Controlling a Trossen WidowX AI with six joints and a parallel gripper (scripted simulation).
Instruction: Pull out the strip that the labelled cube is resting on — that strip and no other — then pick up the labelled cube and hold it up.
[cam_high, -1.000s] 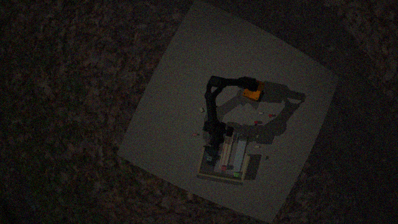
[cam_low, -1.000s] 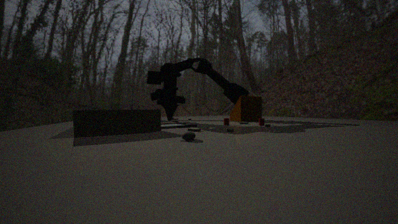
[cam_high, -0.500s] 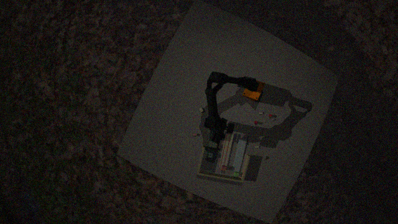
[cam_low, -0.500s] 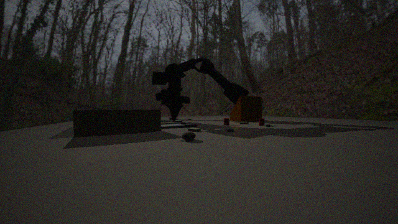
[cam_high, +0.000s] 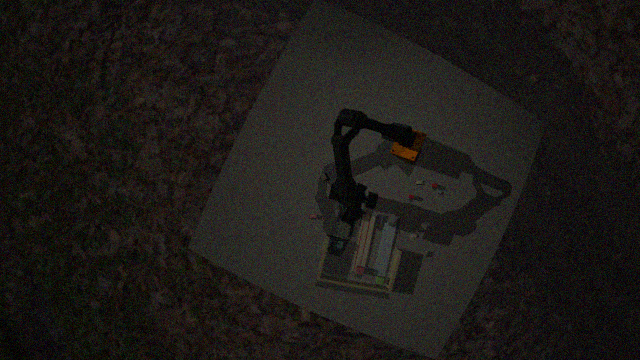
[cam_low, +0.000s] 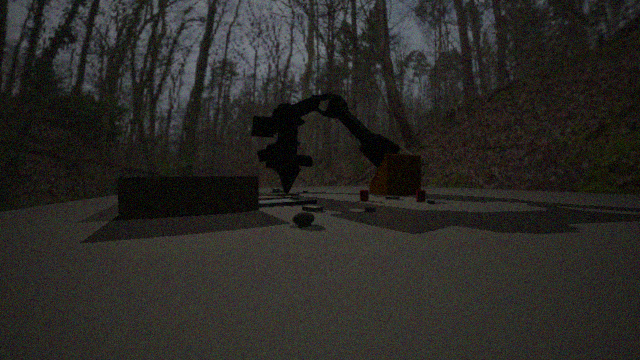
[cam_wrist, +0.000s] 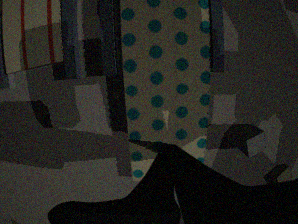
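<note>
The red-lined strip lies 17 cm ahead of my gripper tip and 13 cm to the left of it. From my gripper tip the other things lie so: grey pebble 42 cm to the left, 11 cm ahead.
</note>
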